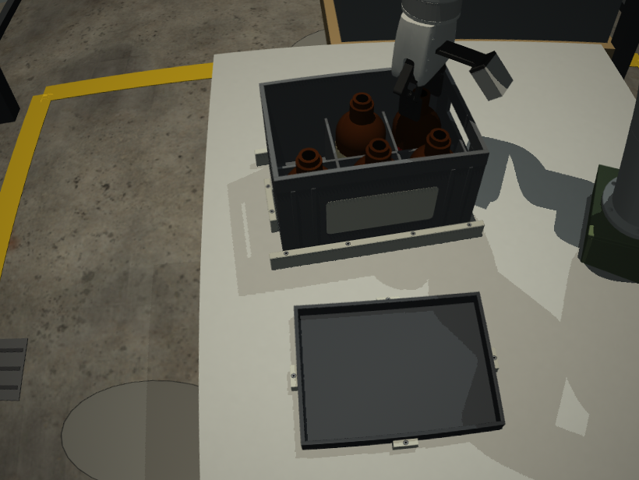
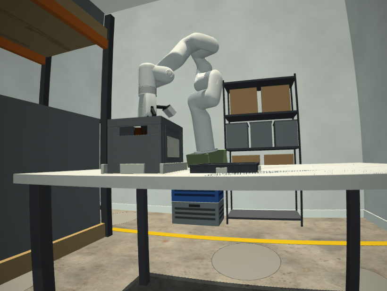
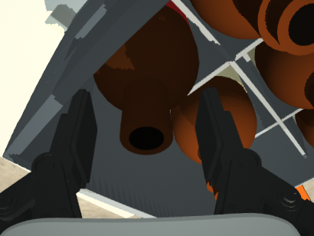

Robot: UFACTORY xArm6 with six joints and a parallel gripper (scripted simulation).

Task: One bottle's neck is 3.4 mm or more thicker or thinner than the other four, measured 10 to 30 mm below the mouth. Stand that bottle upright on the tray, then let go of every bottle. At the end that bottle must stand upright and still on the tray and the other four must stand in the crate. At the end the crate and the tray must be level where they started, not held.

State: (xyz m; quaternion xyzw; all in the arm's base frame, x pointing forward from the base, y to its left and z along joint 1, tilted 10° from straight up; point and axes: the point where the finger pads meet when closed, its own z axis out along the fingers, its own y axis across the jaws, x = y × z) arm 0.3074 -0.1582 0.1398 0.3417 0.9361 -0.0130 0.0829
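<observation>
My hand is 7 cm above the glass bottle. From my hand the other things lie so: dark tray 34 cm to the left, 15 cm below, 8 cm ahead; then dark crate 8 cm ahead, 7 cm below, 5 cm to the left.
</observation>
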